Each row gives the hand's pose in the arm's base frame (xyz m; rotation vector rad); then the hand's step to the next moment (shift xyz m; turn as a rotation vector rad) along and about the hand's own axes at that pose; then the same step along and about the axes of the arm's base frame.
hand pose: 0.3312 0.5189 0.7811 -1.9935 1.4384 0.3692
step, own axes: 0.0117 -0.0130 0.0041 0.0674 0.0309 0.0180
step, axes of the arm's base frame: 0.0168 -0.0035 -0.0054 -0.0017 -0.0443 -0.0621
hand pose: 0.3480 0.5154 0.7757 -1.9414 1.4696 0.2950
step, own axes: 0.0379 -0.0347 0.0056 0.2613 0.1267 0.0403
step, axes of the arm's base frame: 0.0458 -0.0207 -0.0120 -0.0192 -0.1914 -0.2213
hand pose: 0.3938 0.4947 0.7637 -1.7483 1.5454 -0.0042
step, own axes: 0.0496 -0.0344 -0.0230 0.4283 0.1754 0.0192
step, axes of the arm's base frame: 0.0306 -0.0558 0.0110 -0.0270 -0.3406 -0.3128
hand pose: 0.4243 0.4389 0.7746 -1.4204 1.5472 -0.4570
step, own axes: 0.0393 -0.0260 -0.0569 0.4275 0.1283 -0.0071
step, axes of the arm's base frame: -0.0271 -0.0605 0.0325 -0.0224 -0.3602 -0.2627
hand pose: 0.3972 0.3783 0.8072 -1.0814 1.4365 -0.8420
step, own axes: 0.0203 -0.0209 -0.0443 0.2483 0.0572 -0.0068
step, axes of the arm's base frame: -0.0400 -0.0290 0.0192 -0.0128 -0.2151 -0.1361
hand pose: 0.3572 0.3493 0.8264 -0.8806 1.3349 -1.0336
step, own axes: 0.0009 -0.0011 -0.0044 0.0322 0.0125 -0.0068
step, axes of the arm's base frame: -0.0045 -0.0009 0.0005 -0.0071 -0.0258 -0.0228
